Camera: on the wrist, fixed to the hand. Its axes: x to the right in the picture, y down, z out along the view.
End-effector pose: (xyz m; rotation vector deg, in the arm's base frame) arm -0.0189 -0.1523 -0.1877 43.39 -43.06 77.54
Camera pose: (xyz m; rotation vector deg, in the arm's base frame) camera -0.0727 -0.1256 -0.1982 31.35 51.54 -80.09
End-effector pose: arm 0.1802 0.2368 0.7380 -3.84 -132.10 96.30
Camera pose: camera 0.1776 0.2791 0.6942 92.64 -2.78 -21.19
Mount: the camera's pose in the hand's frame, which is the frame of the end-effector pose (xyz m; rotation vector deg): 0.0023 0.0550 -0.0262 -4.55 21.86 -178.44
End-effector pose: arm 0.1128 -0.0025 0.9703 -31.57 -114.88 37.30
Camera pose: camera 0.1412 0.0465 0.9479 113.17 -25.74 -74.98
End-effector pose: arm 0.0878 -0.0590 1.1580 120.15 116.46 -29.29
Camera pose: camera 0.1456 -0.0503 1.1754 103.41 -112.41 -2.37
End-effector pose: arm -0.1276 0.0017 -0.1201 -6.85 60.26 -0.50
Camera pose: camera -0.1519 0.0537 -0.1406 89.76 -8.50 147.08
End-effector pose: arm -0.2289 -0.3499 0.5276 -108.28 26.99 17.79
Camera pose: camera -0.2526 -0.3919 0.4903 -39.04 -124.41 -109.17
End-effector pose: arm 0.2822 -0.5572 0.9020 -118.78 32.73 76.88
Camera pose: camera 0.2653 -0.6153 0.8943 -40.06 -106.06 -54.43
